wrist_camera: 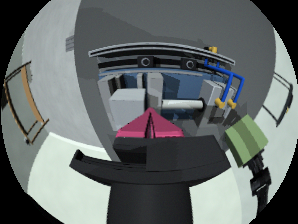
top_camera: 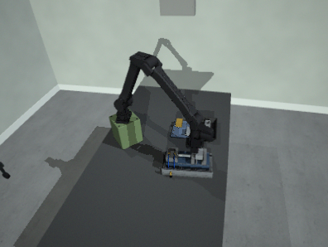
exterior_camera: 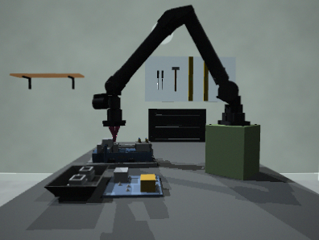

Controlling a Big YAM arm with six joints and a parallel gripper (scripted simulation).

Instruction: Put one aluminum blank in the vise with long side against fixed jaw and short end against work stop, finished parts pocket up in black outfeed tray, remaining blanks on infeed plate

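My hand is 3 cm short of the gray aluminum blank and 1 cm above it. Also, from my hand: vise: 4 cm behind, 7 cm below; then yellow brass blank: 11 cm behind, 39 cm to the left, 8 cm below.
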